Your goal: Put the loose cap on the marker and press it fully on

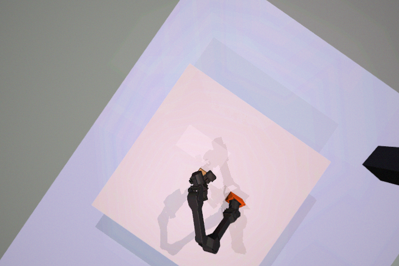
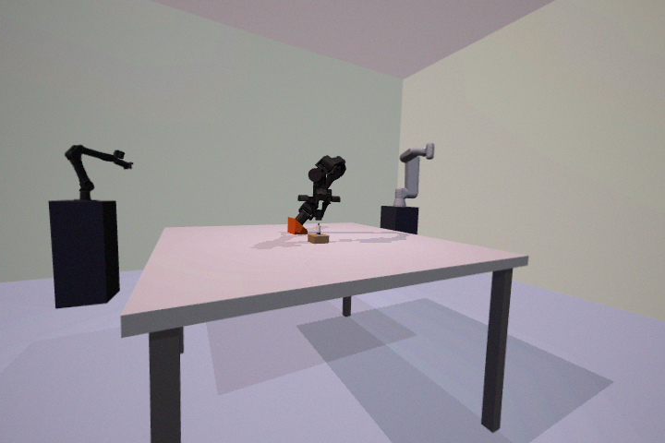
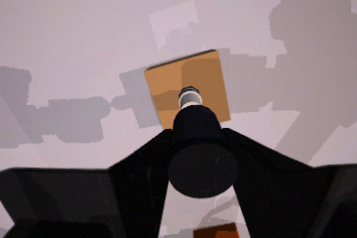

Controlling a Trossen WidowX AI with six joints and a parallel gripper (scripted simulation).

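Now: gripper tip 10 cm above the holder block. Round my gripper tip: marker cap: 1 cm above.
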